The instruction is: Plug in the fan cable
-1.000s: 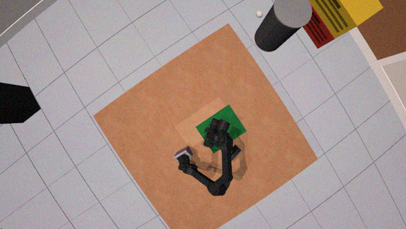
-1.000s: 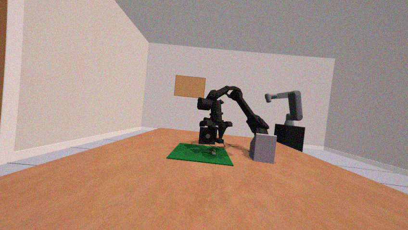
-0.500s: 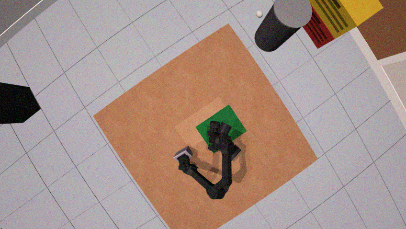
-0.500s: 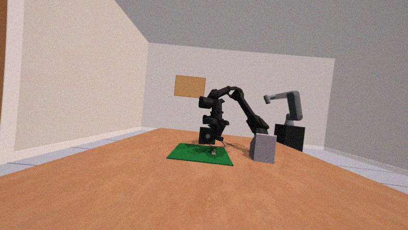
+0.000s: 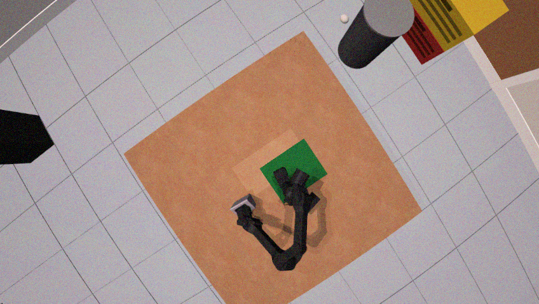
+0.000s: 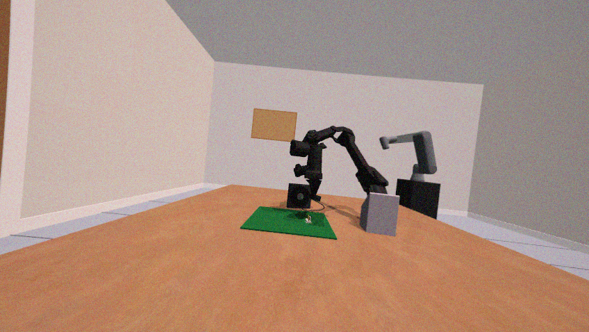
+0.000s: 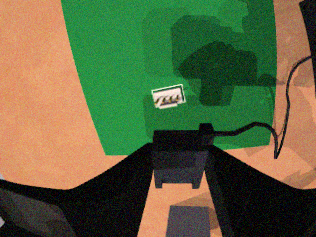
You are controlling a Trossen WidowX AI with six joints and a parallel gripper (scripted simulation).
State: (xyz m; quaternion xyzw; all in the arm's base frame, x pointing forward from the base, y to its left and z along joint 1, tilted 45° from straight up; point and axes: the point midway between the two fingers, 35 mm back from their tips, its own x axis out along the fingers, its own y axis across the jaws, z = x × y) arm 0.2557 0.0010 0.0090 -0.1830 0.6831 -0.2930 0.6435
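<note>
My gripper tip is now 90 mm above the white four-pin fan header, 10 mm to the right of it and 10 mm short of it. Round my gripper tip: dark fan (160 mm to the right, 50 mm ahead, 40 mm below); black plug (10 mm behind); green board (110 mm below, 80 mm ahead, 10 mm to the left).
</note>
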